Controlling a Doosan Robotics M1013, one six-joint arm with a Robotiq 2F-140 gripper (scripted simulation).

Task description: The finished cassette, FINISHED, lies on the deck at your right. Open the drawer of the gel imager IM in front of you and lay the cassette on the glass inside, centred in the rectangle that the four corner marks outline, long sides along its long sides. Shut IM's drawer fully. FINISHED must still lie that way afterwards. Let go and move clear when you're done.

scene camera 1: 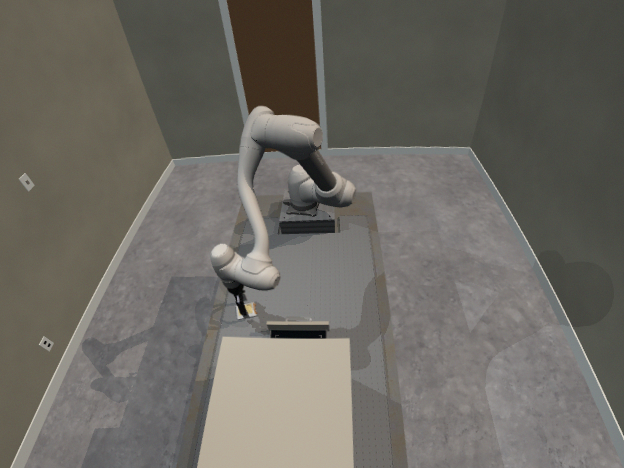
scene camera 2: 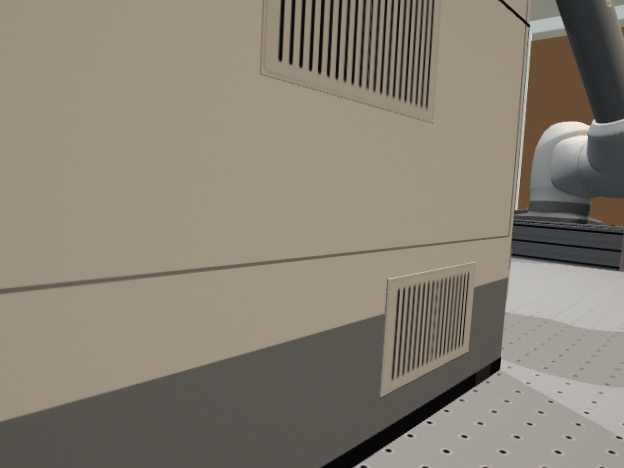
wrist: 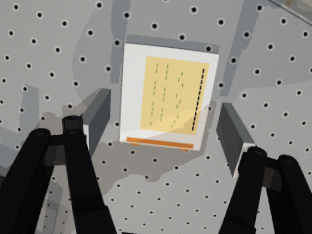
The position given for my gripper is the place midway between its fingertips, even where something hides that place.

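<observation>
My gripper (wrist: 165, 110) is visible, together with a cassette (wrist: 166, 91). A gel imager appears at (scene camera 2: 233, 233) and (scene camera 1: 291, 393). Scene camera 2 does not show the cassette, hidden by the gel imager.
</observation>
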